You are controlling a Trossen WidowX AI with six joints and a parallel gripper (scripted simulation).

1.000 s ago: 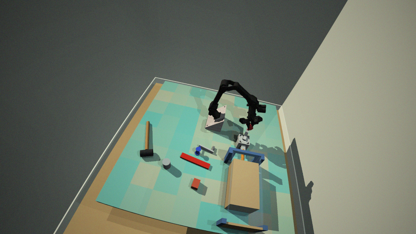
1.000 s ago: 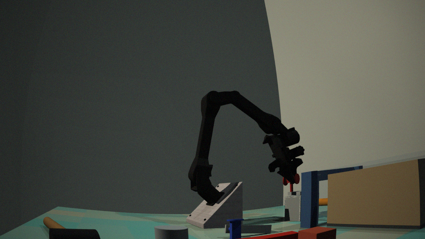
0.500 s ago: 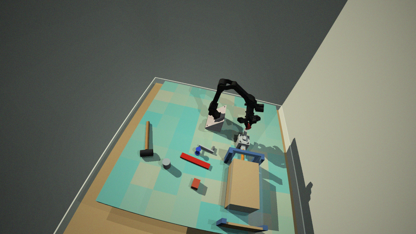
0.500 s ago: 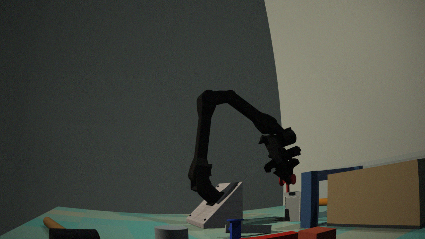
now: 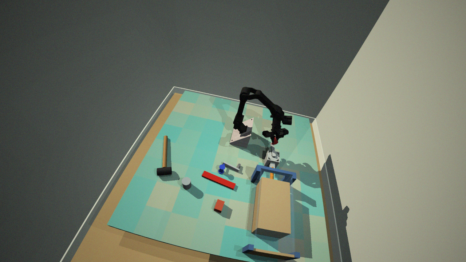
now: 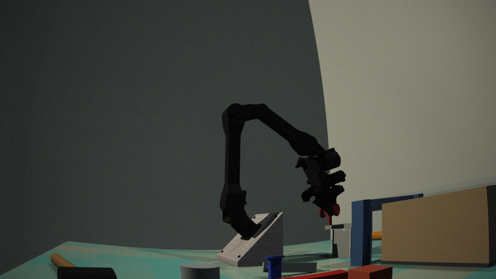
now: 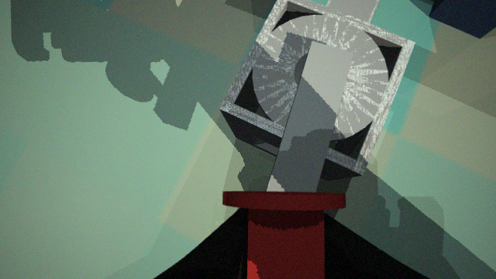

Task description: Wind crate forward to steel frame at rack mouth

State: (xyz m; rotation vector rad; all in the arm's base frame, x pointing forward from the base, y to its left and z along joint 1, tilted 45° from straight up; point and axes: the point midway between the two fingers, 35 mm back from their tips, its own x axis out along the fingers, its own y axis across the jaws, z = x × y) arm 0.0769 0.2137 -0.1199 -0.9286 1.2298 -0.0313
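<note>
My gripper tip is now 20 mm short of the winch handle and 30 mm above it. Round my gripper tip: red knob 20 mm behind, 10 mm to the right; blue steel frame 240 mm ahead, 20 mm to the left, 30 mm below; grey winch 70 mm ahead, 100 mm below.
</note>
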